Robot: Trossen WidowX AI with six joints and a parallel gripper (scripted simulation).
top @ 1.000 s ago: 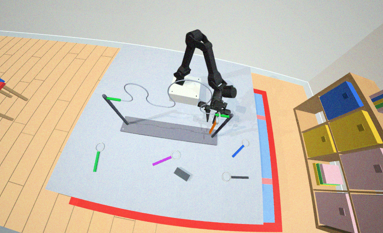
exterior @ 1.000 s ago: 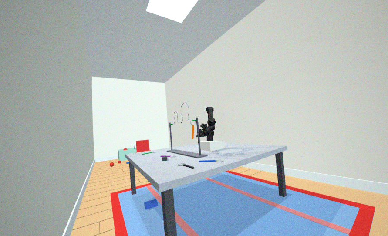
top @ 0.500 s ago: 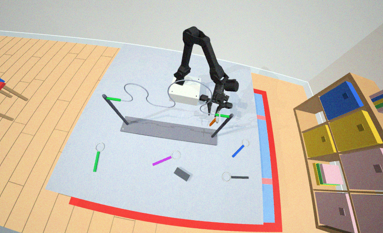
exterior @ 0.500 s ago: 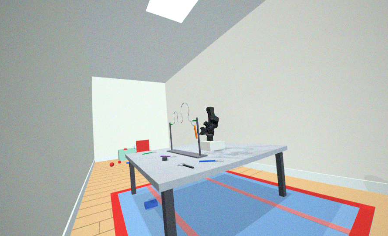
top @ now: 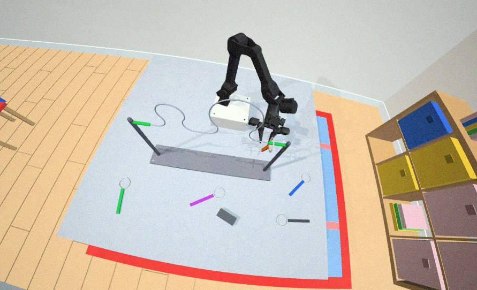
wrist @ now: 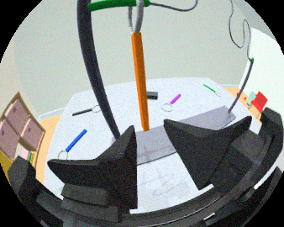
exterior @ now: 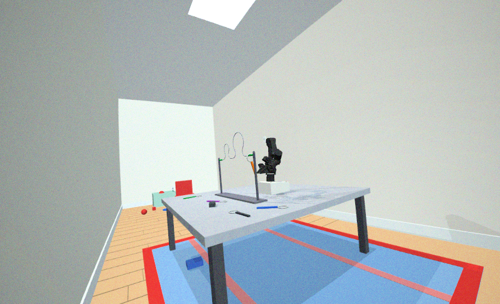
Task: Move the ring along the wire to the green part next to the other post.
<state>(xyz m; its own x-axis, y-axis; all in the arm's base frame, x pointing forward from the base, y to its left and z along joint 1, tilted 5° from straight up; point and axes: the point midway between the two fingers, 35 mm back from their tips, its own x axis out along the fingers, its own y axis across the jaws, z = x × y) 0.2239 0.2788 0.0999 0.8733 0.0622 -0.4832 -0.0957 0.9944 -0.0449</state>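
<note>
Now: gripper tip 4 cm short of the orange-handled ring, 1 cm to the right of it and 7 cm below it. Also, from my gripper tip: blue-handled ring: 5 cm ahead, 29 cm to the left, 19 cm below; then dark block: 34 cm ahead, 5 cm to the right, 18 cm below; then purple-handled ring: 27 cm ahead, 16 cm to the right, 19 cm below.
</note>
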